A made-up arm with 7 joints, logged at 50 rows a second.
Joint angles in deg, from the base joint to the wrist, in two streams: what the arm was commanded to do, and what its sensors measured. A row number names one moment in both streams.
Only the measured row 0 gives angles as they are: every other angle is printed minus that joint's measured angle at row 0.
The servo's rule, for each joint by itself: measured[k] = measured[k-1] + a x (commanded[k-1-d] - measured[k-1]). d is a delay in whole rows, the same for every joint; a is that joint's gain. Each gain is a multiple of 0.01, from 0.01 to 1. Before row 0 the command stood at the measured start. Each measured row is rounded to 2 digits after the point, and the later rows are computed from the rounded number. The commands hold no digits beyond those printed.
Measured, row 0:
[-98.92, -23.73, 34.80, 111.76, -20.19, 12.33, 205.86]
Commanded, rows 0 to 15:
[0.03, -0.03, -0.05, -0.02, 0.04, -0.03, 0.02]
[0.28, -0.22, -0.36, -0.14, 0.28, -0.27, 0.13]
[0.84, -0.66, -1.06, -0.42, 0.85, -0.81, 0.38]
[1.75, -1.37, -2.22, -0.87, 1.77, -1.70, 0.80]
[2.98, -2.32, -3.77, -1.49, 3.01, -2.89, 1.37]
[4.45, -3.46, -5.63, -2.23, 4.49, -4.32, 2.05]
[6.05, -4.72, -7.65, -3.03, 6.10, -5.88, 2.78]
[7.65, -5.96, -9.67, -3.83, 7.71, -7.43, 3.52]
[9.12, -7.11, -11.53, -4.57, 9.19, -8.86, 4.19]
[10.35, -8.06, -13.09, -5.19, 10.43, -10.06, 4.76]
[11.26, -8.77, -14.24, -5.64, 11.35, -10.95, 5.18]
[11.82, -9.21, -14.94, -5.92, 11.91, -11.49, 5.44]
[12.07, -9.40, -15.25, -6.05, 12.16, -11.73, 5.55]
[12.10, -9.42, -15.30, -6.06, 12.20, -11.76, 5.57]
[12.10, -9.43, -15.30, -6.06, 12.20, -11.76, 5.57]
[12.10, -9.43, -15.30, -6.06, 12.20, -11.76, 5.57]
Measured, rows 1 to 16:
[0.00, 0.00, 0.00, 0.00, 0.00, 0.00, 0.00]
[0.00, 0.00, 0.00, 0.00, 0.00, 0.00, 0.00]
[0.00, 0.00, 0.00, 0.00, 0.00, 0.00, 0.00]
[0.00, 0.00, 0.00, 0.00, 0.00, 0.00, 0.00]
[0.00, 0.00, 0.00, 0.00, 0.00, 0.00, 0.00]
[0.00, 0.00, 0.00, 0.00, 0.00, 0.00, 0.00]
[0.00, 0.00, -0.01, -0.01, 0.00, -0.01, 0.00]
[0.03, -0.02, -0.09, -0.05, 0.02, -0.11, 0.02]
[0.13, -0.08, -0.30, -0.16, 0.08, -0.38, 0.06]
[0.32, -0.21, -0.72, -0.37, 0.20, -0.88, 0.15]
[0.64, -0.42, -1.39, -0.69, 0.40, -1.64, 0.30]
[1.10, -0.72, -2.32, -1.14, 0.69, -2.66, 0.51]
[1.69, -1.12, -3.49, -1.69, 1.07, -3.88, 0.78]
[2.41, -1.60, -4.85, -2.31, 1.53, -5.23, 1.11]
[3.22, -2.15, -6.32, -2.97, 2.07, -6.61, 1.48]
[4.08, -2.74, -7.81, -3.61, 2.66, -7.92, 1.87]
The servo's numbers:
d 6
a 0.12 0.10 0.22 0.29 0.07 0.38 0.12

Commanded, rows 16 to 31:
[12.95, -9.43, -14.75, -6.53, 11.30, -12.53, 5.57]
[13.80, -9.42, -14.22, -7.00, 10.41, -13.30, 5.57]
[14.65, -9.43, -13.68, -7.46, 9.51, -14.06, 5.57]
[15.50, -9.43, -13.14, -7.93, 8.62, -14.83, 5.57]
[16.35, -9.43, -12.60, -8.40, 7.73, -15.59, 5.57]
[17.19, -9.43, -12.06, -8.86, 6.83, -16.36, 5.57]
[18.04, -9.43, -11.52, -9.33, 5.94, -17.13, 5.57]
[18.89, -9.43, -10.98, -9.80, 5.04, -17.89, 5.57]
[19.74, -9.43, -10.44, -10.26, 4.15, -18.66, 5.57]
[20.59, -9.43, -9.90, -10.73, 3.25, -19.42, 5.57]
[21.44, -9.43, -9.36, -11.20, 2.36, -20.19, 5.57]
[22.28, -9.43, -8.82, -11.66, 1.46, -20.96, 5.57]
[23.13, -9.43, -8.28, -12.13, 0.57, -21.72, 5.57]
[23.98, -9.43, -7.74, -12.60, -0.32, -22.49, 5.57]
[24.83, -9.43, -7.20, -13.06, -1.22, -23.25, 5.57]
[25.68, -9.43, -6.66, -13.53, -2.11, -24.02, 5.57]
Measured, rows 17 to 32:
[4.94, -3.34, -9.22, -4.20, 3.27, -9.07, 2.27]
[5.77, -3.93, -10.48, -4.70, 3.87, -9.99, 2.65]
[6.53, -4.48, -11.53, -5.09, 4.45, -10.65, 3.00]
[7.20, -4.97, -12.36, -5.37, 4.99, -11.07, 3.31]
[7.79, -5.42, -13.01, -5.57, 5.49, -11.33, 3.58]
[8.31, -5.82, -13.51, -5.71, 5.96, -11.49, 3.82]
[8.87, -6.18, -13.78, -5.95, 6.33, -11.89, 4.03]
[9.46, -6.50, -13.88, -6.25, 6.62, -12.43, 4.21]
[10.08, -6.79, -13.84, -6.60, 6.82, -13.05, 4.37]
[10.73, -7.05, -13.69, -6.99, 6.95, -13.73, 4.51]
[11.40, -7.29, -13.45, -7.40, 7.00, -14.44, 4.64]
[12.09, -7.50, -13.14, -7.82, 6.99, -15.17, 4.75]
[12.80, -7.69, -12.78, -8.26, 6.92, -15.91, 4.85]
[13.53, -7.86, -12.38, -8.71, 6.79, -16.66, 4.94]
[14.28, -8.02, -11.95, -9.16, 6.61, -17.42, 5.02]
[15.04, -8.16, -11.50, -9.62, 6.37, -18.18, 5.09]

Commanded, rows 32 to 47:
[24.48, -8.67, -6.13, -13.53, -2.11, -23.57, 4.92]
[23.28, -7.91, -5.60, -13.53, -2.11, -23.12, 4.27]
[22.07, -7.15, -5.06, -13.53, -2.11, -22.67, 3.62]
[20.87, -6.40, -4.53, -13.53, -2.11, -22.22, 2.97]
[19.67, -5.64, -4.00, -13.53, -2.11, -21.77, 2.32]
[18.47, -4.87, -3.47, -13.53, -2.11, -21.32, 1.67]
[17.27, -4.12, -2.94, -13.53, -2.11, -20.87, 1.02]
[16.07, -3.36, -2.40, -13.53, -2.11, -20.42, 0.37]
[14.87, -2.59, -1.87, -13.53, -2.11, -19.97, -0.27]
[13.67, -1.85, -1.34, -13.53, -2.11, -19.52, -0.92]
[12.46, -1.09, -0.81, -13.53, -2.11, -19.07, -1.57]
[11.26, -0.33, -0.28, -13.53, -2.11, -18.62, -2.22]
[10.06, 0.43, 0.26, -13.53, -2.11, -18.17, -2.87]
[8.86, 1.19, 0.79, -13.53, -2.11, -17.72, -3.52]
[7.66, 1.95, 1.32, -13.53, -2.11, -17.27, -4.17]
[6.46, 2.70, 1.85, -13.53, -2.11, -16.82, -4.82]
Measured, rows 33 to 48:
[15.81, -8.29, -11.03, -10.08, 6.09, -18.94, 5.15]
[16.59, -8.40, -10.54, -10.54, 5.77, -19.71, 5.20]
[17.37, -8.50, -10.04, -11.00, 5.41, -20.47, 5.24]
[18.16, -8.59, -9.53, -11.46, 5.01, -21.24, 5.28]
[18.96, -8.67, -9.02, -11.92, 4.57, -22.00, 5.31]
[19.77, -8.75, -8.50, -12.39, 4.10, -22.77, 5.34]
[20.34, -8.74, -7.98, -12.72, 3.67, -23.07, 5.29]
[20.69, -8.66, -7.46, -12.95, 3.27, -23.09, 5.17]
[20.86, -8.51, -6.93, -13.12, 2.89, -22.93, 4.98]
[20.86, -8.30, -6.40, -13.24, 2.54, -22.66, 4.74]
[20.72, -8.03, -5.87, -13.32, 2.21, -22.32, 4.45]
[20.45, -7.71, -5.34, -13.38, 1.91, -21.94, 4.12]
[20.07, -7.35, -4.81, -13.42, 1.63, -21.53, 3.75]
[19.59, -6.95, -4.28, -13.45, 1.37, -21.11, 3.34]
[19.02, -6.51, -3.75, -13.47, 1.13, -20.68, 2.91]
[18.38, -6.04, -3.22, -13.49, 0.90, -20.24, 2.45]

